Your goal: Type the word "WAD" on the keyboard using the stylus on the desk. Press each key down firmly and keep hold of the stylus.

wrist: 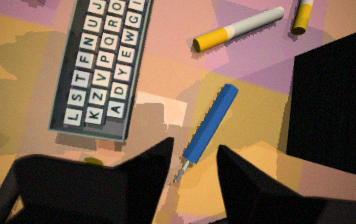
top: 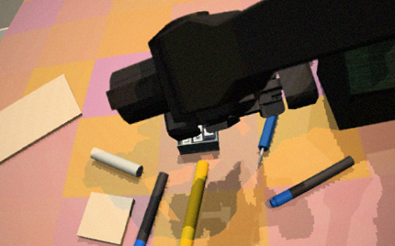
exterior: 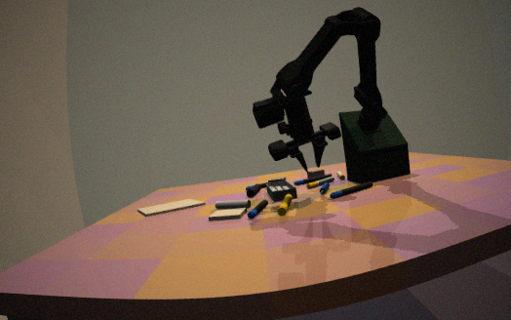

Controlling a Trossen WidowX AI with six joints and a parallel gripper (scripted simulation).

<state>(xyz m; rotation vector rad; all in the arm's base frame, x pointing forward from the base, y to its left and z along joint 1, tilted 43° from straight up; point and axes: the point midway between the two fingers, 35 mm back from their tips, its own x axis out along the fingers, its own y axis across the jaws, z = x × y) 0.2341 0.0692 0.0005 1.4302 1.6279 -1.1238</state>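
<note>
Now: gripper tip 6 cm above the stylus, 2 cm past it and 1 cm to the right of it. Also, from my gripper tip: yellow marker: 11 cm ahead, 10 cm to the left, 6 cm below; black cylinder: 19 cm to the right, 13 cm ahead, 5 cm below; white cylinder: 22 cm ahead, 6 cm below, 1 cm to the right.
</note>
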